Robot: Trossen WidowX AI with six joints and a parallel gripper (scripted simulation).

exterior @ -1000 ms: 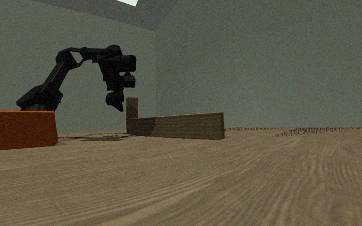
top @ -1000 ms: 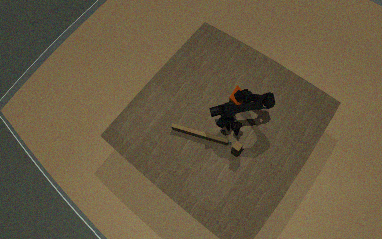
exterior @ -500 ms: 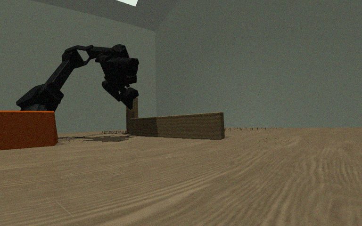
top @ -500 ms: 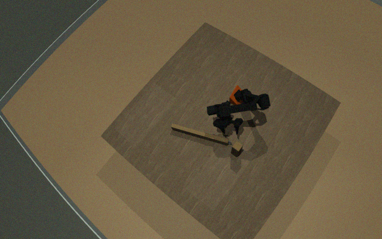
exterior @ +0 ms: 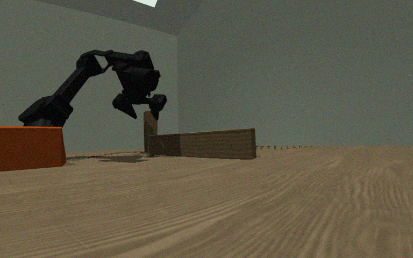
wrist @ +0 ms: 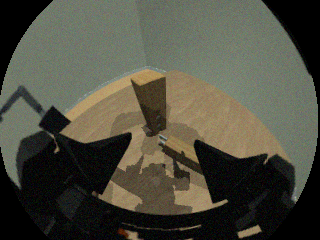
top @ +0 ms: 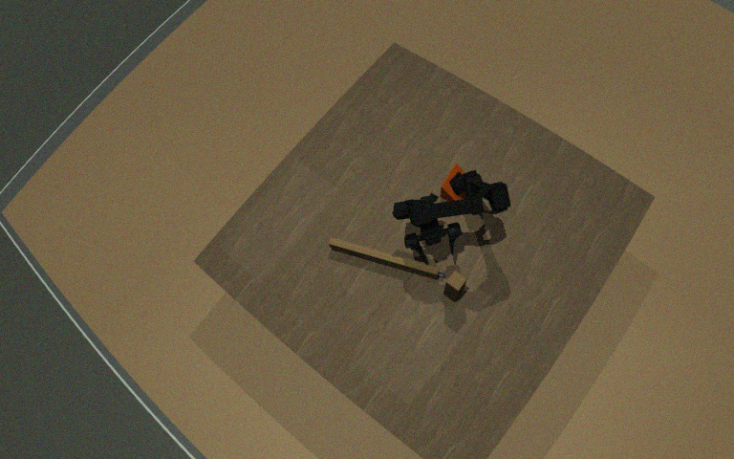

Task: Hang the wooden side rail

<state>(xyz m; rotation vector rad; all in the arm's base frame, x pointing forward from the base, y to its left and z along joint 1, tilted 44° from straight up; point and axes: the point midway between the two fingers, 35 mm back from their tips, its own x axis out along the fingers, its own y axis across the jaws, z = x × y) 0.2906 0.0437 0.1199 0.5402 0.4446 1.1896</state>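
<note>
Right now the headboard post is 3 cm ahead of my gripper tip, 9 cm to the left of it and 5 cm below it.
</note>
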